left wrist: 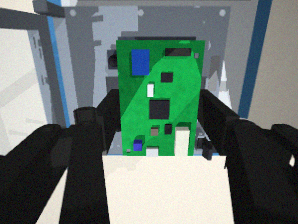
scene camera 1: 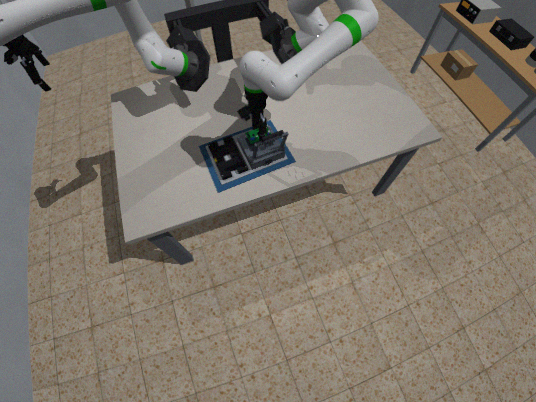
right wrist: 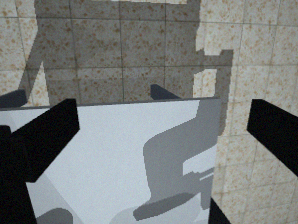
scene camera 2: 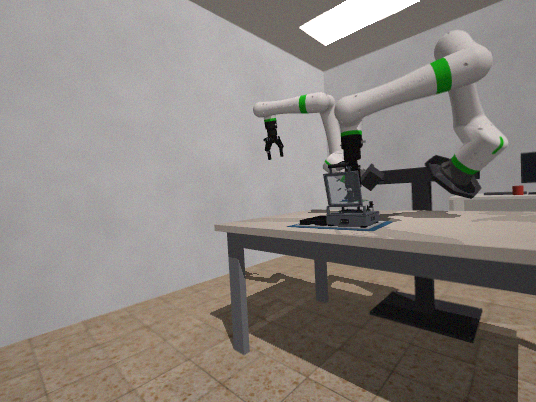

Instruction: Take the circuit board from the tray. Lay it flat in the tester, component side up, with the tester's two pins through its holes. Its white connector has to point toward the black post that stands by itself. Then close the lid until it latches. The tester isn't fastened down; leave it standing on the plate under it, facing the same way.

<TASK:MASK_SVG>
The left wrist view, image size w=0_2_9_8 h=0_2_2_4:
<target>left gripper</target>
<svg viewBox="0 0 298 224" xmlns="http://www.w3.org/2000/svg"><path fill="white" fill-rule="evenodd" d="M200 89L197 120L219 156L226 156L224 169L227 167L234 224L298 224L298 129L287 124L273 124L271 130L262 129L253 121L240 118L238 114L207 89ZM119 89L111 89L96 108L81 107L73 111L75 121L68 128L61 129L59 124L45 124L37 128L0 159L0 224L36 224L67 167L58 224L110 224L102 156L107 156L121 119Z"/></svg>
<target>grey tester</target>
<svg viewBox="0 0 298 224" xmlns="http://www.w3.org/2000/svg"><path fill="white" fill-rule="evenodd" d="M197 120L194 154L202 154L206 160L212 161L212 154L217 153ZM121 119L108 154L123 154ZM0 7L0 159L40 126L59 124L61 129L67 128L47 16L53 18L70 125L74 122L73 111L81 107L96 108L111 89L119 89L116 40L205 40L200 89L209 90L217 98L219 96L231 6L59 6L47 0L33 0L35 13Z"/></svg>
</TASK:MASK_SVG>
